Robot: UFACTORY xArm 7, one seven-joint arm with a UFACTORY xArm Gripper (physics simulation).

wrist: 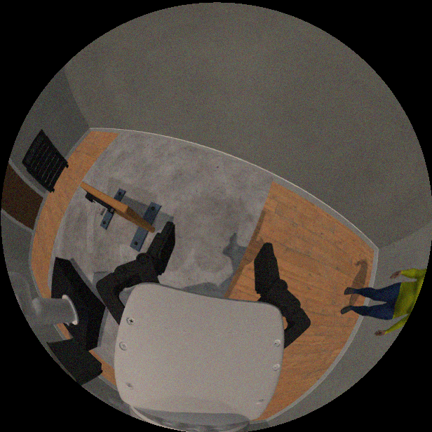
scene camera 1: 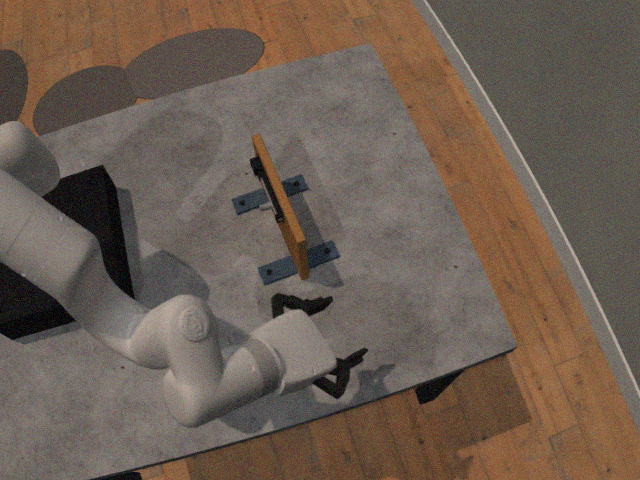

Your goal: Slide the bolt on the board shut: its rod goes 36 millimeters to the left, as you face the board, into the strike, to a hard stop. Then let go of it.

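Places are measured from the arm's base along level axes (x ahead, y down, z left), in centimetres.
Where they show: gripper, fingertip midpoint: (scene camera 1: 344, 327).
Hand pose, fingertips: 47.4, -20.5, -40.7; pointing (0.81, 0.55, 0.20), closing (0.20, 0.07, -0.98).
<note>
Things, the pixels of their centre, and the offset from my fingertips, as dx, dy, dz. "spot": a spot on its surface instead. Level surfaces: height alone.
- orange board, body centre: (scene camera 1: 280, 207) +0.3, +21.1, +34.0
- black bolt, body centre: (scene camera 1: 262, 190) -2.3, +15.4, +35.9
- small pale knob, body centre: (scene camera 1: 265, 206) -2.9, +15.4, +32.2
- black block, surface spot: (scene camera 1: 255, 165) spot: -1.9, +14.3, +41.3
- grey table, surface height: dy +30.3
An orange board (scene camera 1: 289, 219) (wrist: 123, 207) stands upright on two blue feet, seen nearly edge-on from above in the scene view. The black bolt (scene camera 1: 271, 195) is mounted on its face toward the robot's base, with a small pale knob (scene camera 1: 265, 206) sticking out. A black block (scene camera 1: 255, 165) sits on the same face near the board's far end. How far the rod reaches is too small to tell. My gripper (scene camera 1: 349, 324) (wrist: 217, 243) is wide open with nothing between its fingers, beyond the board's near end and apart from it.
The blue feet (scene camera 1: 268, 271) (scene camera 1: 242, 203) reach out on both sides of the board. A black base block (scene camera 1: 116, 232) (wrist: 75, 300) stands beside the arm. The grey table (scene camera 1: 413, 289) ends near the gripper. A person (wrist: 407, 295) shows at the right in the wrist view.
</note>
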